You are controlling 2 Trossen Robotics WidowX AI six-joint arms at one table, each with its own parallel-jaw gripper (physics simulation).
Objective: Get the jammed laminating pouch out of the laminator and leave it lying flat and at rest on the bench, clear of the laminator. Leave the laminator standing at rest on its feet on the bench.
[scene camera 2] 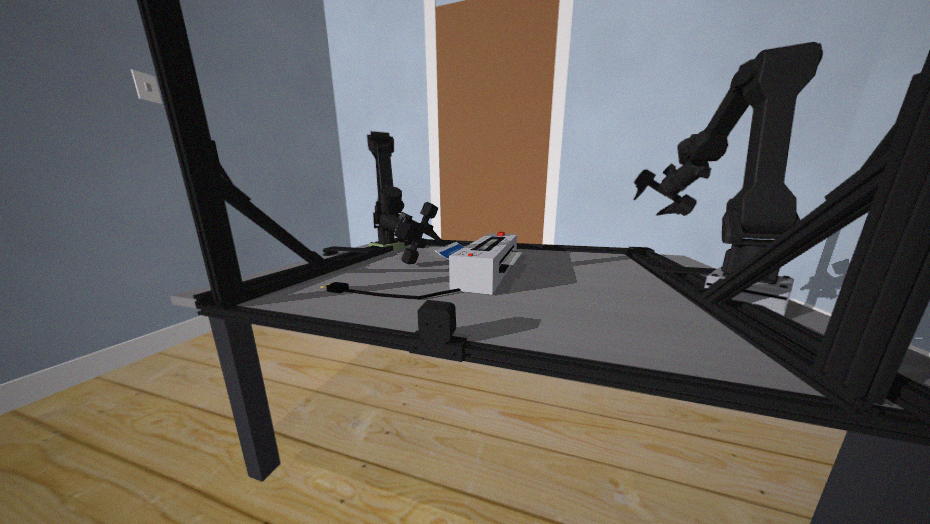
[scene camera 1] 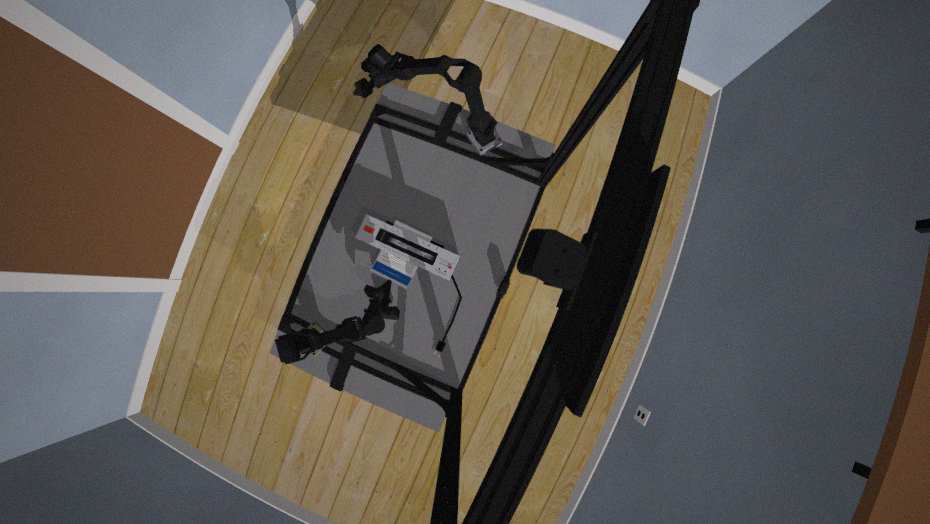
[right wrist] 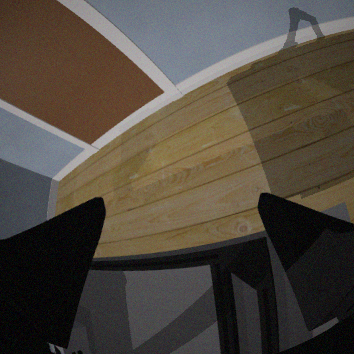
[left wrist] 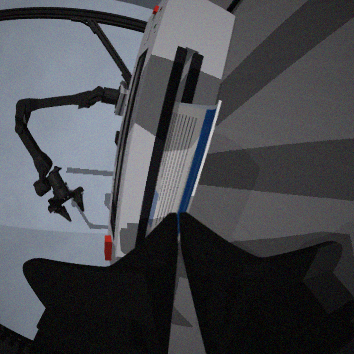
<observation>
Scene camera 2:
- my left gripper
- my right gripper
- white laminator
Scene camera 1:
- my left gripper
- my right gripper
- laminating pouch
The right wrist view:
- my right gripper
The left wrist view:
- my left gripper
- my right gripper
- laminating pouch
</observation>
